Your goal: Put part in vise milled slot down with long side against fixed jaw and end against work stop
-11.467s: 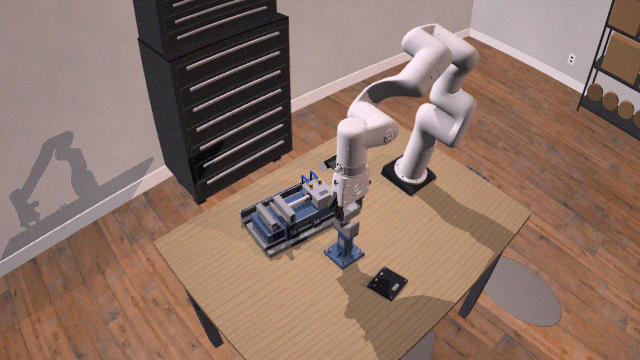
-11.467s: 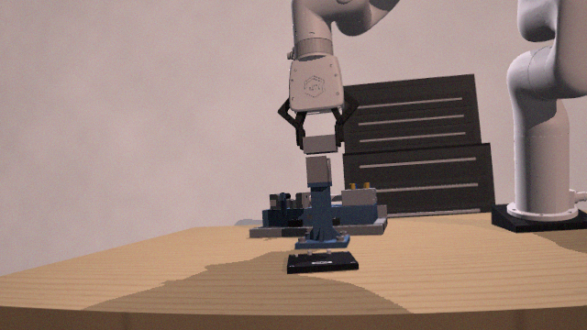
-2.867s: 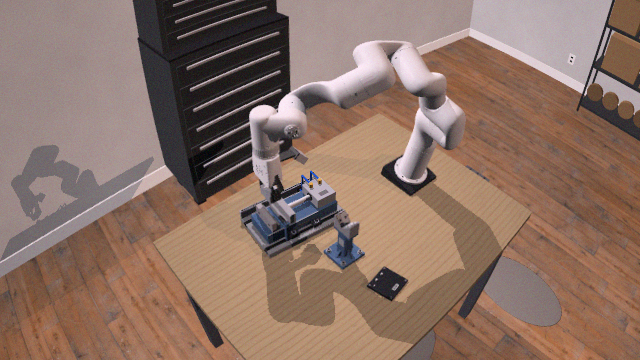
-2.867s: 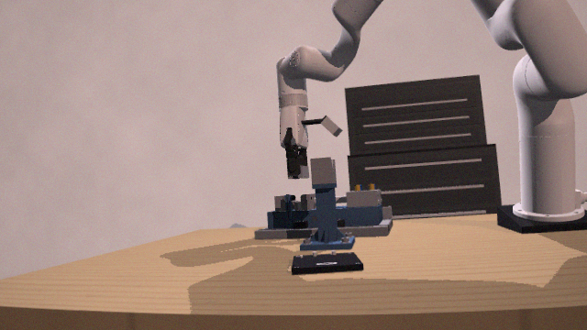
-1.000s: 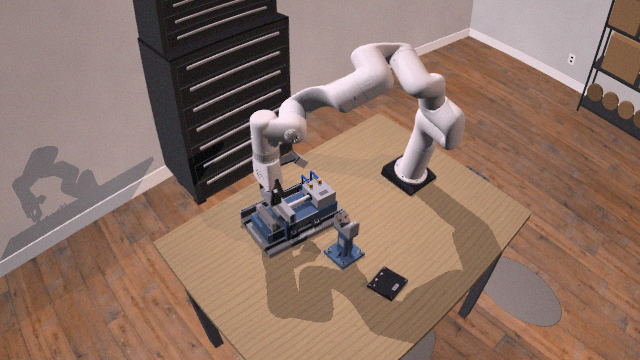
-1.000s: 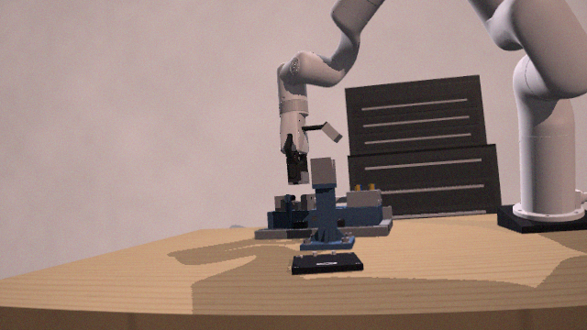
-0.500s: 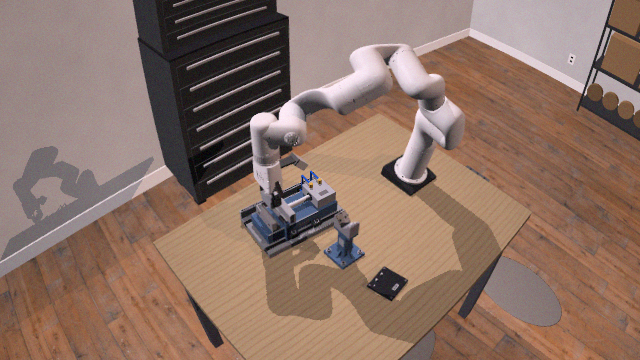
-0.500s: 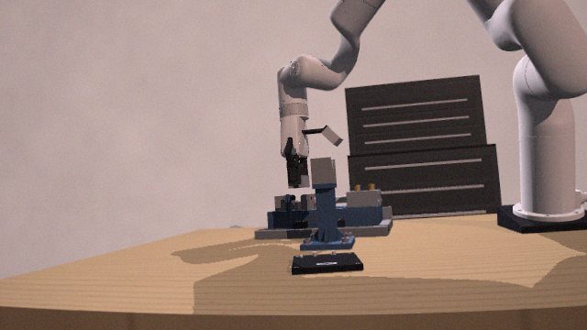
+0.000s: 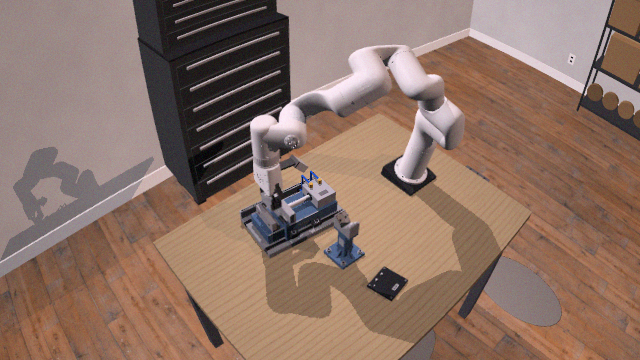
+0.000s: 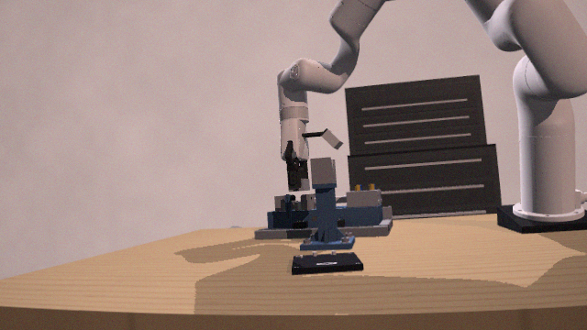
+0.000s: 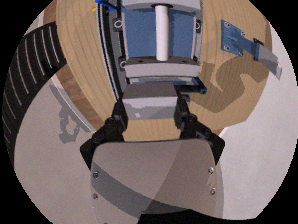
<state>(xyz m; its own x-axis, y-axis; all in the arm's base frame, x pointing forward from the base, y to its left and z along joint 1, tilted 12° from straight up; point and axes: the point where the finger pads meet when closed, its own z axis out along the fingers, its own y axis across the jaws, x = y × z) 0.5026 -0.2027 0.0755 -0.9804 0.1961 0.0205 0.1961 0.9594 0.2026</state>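
Right now the part is 2 cm below my hand. From my hand the other things lie so: air cylinder (16 cm behind, 5 cm to the left, 5 cm below); then white cylinder rod (8 cm behind, 4 cm to the left, 5 cm below).
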